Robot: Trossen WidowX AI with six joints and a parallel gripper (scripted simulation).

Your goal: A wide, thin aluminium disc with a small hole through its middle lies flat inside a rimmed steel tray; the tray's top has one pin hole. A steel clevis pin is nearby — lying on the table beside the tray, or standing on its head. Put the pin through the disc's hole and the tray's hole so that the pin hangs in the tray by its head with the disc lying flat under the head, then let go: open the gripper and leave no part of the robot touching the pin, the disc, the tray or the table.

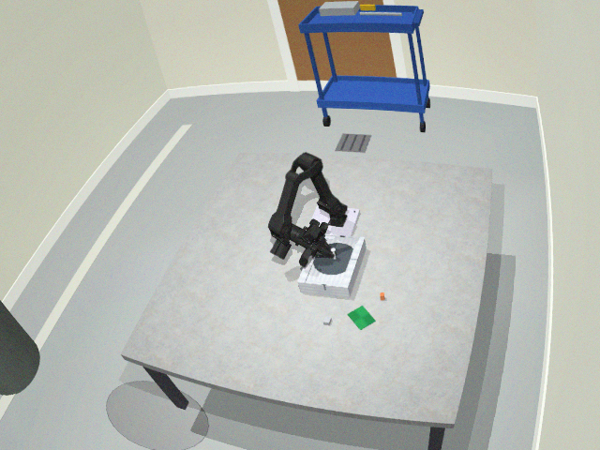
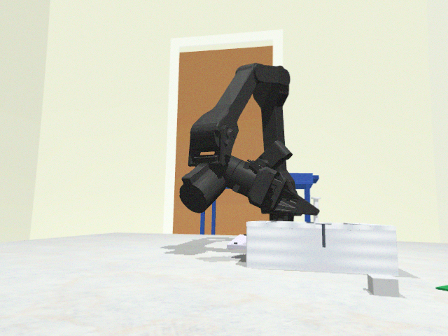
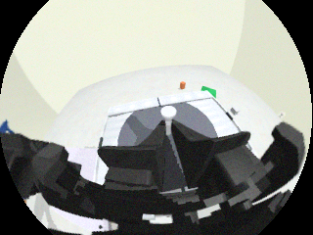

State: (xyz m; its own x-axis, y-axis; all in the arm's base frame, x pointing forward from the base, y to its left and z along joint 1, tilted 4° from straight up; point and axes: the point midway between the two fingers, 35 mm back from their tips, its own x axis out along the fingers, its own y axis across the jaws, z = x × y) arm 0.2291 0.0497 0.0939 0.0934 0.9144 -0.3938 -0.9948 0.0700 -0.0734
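My gripper tip is now right at the steel clevis pin. From my gripper tip the other things lie so: dark aluminium disc: 2 cm below; then small orange cube: 21 cm to the left, 11 cm ahead, 6 cm below; then rimmed steel tray: 3 cm below, 1 cm to the right, 1 cm ahead.
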